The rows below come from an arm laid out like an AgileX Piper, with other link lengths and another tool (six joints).
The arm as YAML. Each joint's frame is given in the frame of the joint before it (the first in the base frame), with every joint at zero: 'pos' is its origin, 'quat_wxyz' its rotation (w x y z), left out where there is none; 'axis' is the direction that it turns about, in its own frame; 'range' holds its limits. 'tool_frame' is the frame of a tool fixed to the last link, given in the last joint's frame.
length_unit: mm
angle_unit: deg
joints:
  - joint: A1
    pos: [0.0, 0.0, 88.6]
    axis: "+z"
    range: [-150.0, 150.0]
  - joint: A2
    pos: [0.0, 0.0, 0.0]
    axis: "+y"
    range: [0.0, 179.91]
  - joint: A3
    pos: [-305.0, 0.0, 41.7]
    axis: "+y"
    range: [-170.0, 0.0]
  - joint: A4
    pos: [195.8, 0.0, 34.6]
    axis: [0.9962, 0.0, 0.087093]
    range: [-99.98, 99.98]
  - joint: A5
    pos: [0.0, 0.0, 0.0]
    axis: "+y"
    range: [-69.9, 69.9]
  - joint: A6
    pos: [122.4, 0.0, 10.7]
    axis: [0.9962, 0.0, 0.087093]
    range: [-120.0, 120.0]
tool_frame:
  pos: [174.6, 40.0, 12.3]
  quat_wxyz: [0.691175, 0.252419, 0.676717, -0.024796]
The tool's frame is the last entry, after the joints.
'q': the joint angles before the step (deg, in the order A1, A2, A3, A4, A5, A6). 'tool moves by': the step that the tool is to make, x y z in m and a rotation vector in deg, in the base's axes. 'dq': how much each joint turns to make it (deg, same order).
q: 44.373 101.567 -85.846 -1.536 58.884 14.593
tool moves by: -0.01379 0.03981 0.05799 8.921 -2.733 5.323
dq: 1.090 -3.188 -5.667 6.670 0.761 -5.427
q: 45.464 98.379 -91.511 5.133 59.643 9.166
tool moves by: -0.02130 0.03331 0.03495 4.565 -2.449 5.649
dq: 3.528 -0.584 -4.918 2.509 0.719 -2.350
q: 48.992 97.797 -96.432 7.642 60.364 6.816
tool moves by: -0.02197 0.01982 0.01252 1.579 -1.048 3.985
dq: 3.514 0.000 -1.972 0.473 0.147 -0.504
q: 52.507 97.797 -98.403 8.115 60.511 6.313
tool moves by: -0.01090 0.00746 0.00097 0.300 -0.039 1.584
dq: 1.612 0.102 -0.140 0.139 -0.230 0.011
